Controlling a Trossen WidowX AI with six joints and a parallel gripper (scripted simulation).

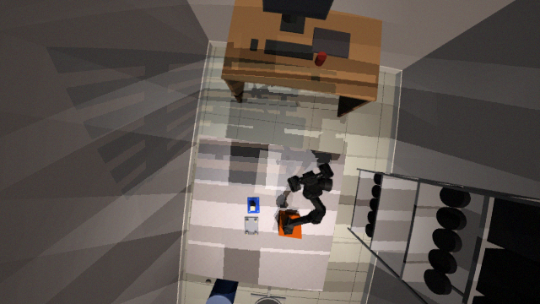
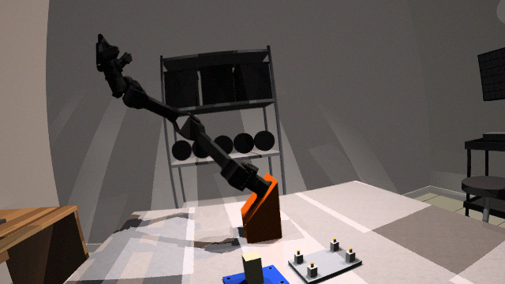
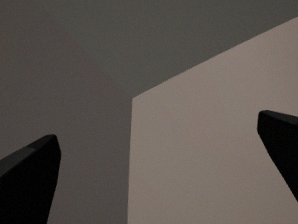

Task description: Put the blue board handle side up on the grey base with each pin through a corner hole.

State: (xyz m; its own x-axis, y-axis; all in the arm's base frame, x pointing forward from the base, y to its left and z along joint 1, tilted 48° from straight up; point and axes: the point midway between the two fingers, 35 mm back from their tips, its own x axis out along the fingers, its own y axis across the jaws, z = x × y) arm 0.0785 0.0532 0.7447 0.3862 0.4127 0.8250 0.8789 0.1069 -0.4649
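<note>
Right now the flat blue board is 28 cm ahead of my gripper tip, 39 cm to the left of it and 72 cm below it. From my gripper tip the other things lie so: grey base: 30 cm ahead, 58 cm to the left, 74 cm below.
</note>
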